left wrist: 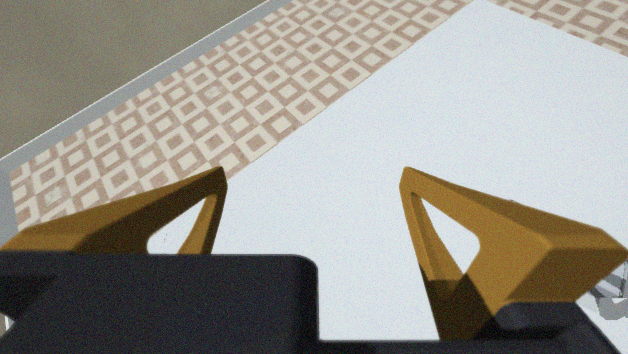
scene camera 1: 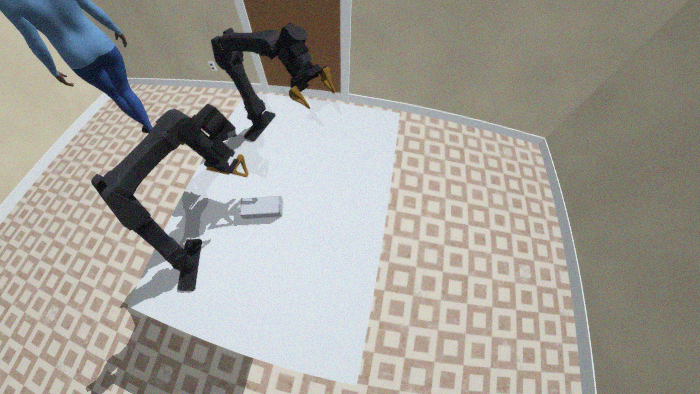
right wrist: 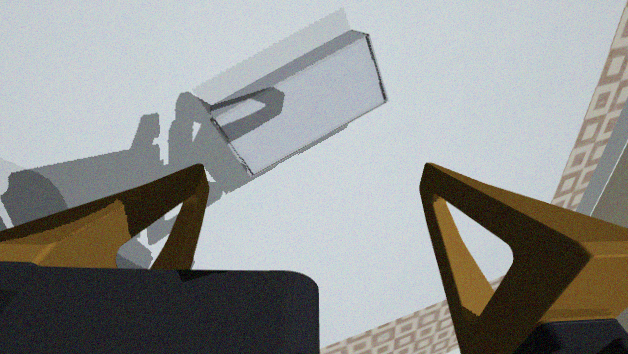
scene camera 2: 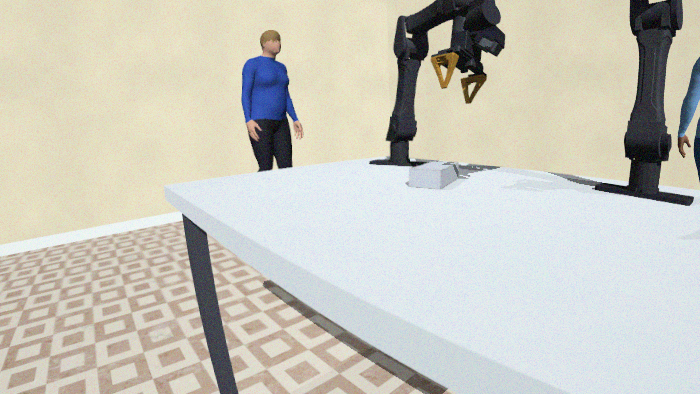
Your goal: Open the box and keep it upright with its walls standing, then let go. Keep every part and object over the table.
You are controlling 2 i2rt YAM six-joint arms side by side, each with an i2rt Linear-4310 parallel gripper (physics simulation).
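Pixels of known places: left gripper, fingertip midpoint: [left wrist: 313,176] [scene camera 1: 322,100]; right gripper, fingertip midpoint: [scene camera 1: 238,174] [right wrist: 314,175] [scene camera 2: 456,96]; left arm's base, origin of the base link: [scene camera 1: 260,126] [scene camera 2: 641,195]; right arm's base, origin of the base link: [scene camera 1: 190,264] [scene camera 2: 399,164].
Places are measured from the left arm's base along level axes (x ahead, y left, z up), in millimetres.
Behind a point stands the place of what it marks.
Observation:
A light grey oblong box [scene camera 1: 265,206] @[x 305, y -378, z 40 mm] [scene camera 2: 426,176] @[x 351, y -341, z 26 mm] [right wrist: 320,95] @[x 295, y -370, z 40 mm] lies low on the white table [scene camera 1: 320,280] @[x 615, y -533, z 0 mm] [scene camera 2: 450,250] @[x 574, y -62, z 0 mm] [left wrist: 475,125] @[x 526, y -473, z 0 mm] [right wrist: 500,75] @[x 559, y -356, z 0 mm]. Its top looks flat and closed, with dark seams at its two short ends in the right wrist view. A finger shadow falls on one end of the top. My right gripper [scene camera 1: 227,173] @[x 238, y -359, z 201 mm] [scene camera 2: 456,95] @[x 238, y -359, z 201 mm] [right wrist: 314,175] @[x 238, y -359, z 201 mm] is open and empty, above the table and apart from the box. My left gripper [scene camera 1: 322,100] @[x 429, y -76, z 347 mm] [left wrist: 313,176] @[x 429, y -76, z 347 mm] is open and empty, high near the upper end of the table in scene camera 1, far from the box.
The right arm's base [scene camera 1: 190,265] @[x 162, y -705, z 41 mm] [scene camera 2: 397,162] @[x 158, y -686, z 11 mm] and the left arm's base [scene camera 1: 260,126] @[x 24, y -20, z 24 mm] [scene camera 2: 645,192] @[x 32, y 14, z 12 mm] stand on the table. Arm shadows lie beside the box. The table's long edge shows to the right of the box in scene camera 1. Two human figures stand beyond the table.

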